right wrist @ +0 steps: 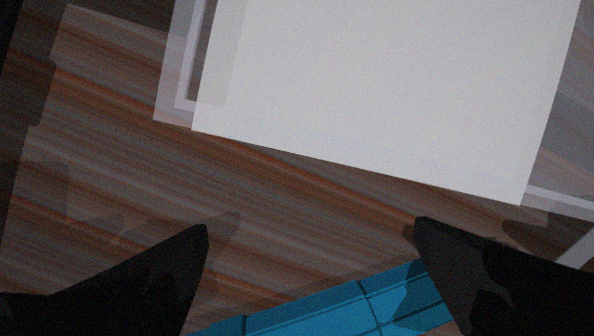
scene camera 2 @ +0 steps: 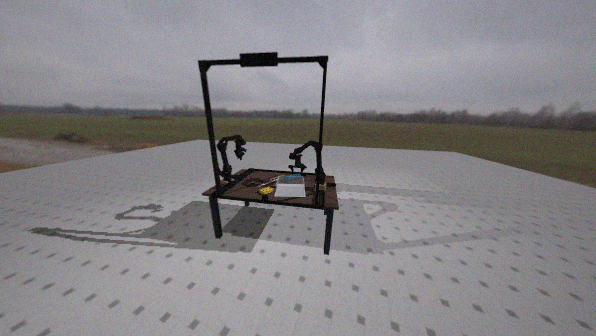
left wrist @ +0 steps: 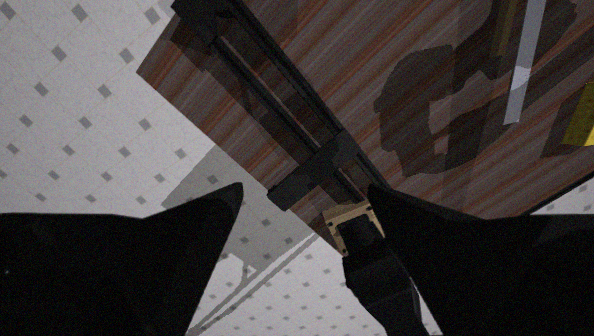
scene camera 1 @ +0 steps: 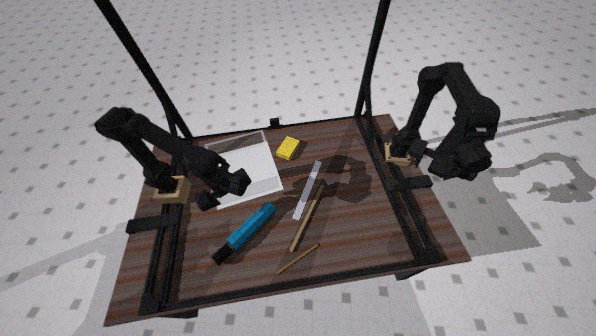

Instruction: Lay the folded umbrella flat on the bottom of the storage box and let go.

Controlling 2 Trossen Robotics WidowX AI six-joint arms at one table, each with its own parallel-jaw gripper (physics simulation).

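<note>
The folded umbrella, blue with a black handle, lies on the table outside the storage box; its handle points to the lower left in scene camera 1. The storage box has a white bottom and clear walls and stands behind the umbrella there. My right gripper is open and empty, low over the table near the box's edge; in the right wrist view the umbrella shows partly behind its right finger. My left gripper is open and empty, out by the table's side edge.
A yellow block lies beside the box. A pale flat strip, a long wooden stick and a shorter stick lie beside the umbrella. Black frame rails run along the table sides, with uprights behind.
</note>
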